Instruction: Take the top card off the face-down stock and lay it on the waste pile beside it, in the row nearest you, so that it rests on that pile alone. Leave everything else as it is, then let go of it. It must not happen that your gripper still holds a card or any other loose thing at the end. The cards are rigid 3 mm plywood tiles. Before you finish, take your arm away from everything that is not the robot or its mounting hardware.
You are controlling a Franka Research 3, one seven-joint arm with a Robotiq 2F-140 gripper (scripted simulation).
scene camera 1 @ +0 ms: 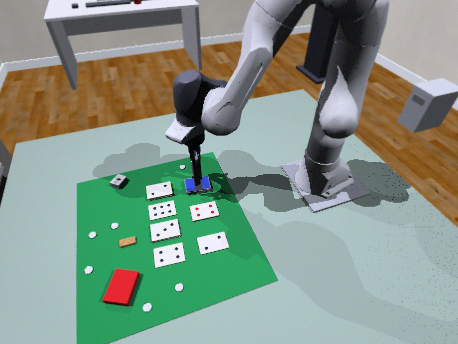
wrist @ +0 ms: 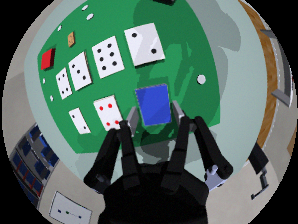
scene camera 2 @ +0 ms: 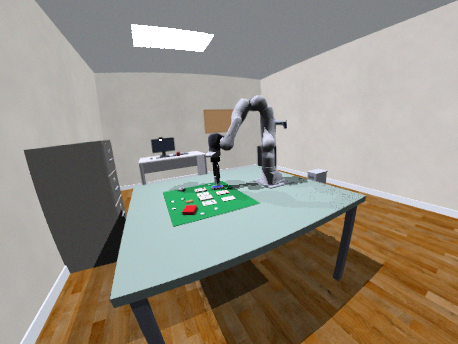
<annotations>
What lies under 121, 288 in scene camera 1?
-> A red box.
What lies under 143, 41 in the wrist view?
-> A white card.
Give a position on a green mat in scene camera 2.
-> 242, 200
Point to a green mat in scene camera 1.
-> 207, 279
</annotations>
